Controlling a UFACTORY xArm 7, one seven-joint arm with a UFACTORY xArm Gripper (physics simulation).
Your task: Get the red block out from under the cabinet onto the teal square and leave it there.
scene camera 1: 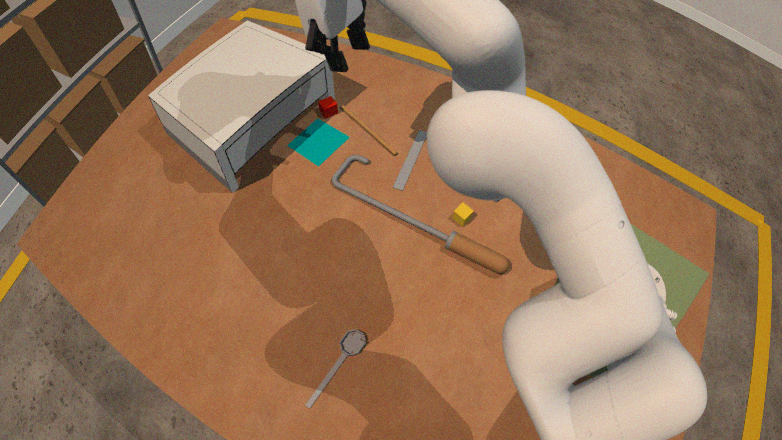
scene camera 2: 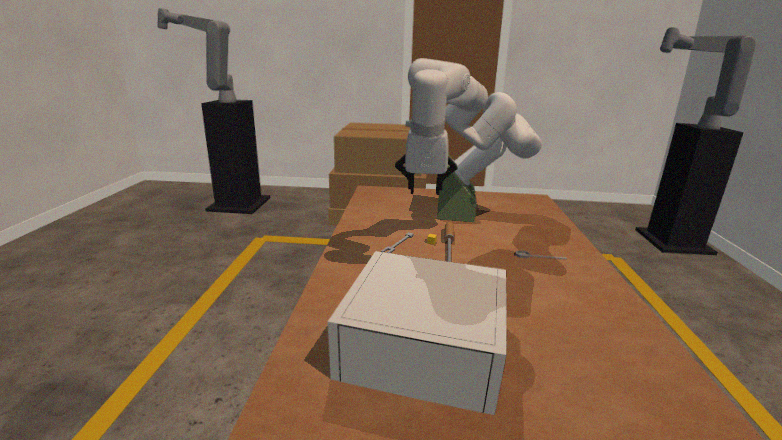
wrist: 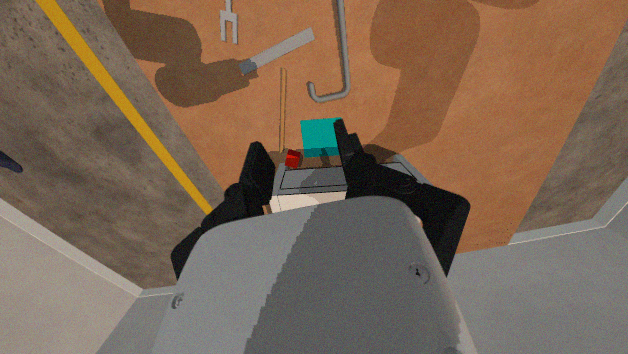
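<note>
The red block sits on the table by one end of the cabinet's front opening, outside the teal square and a little apart from its corner. The white cabinet stands with that opening facing the square. The block and square do not show in scene camera 2, where the cabinet blocks the view. My gripper is open and empty, pointing down, raised above the table near the block's end of the cabinet.
A hook tool lies with its bend near the square. A thin stick lies beside the block. A grey bar, yellow cube and round-headed tool lie farther off.
</note>
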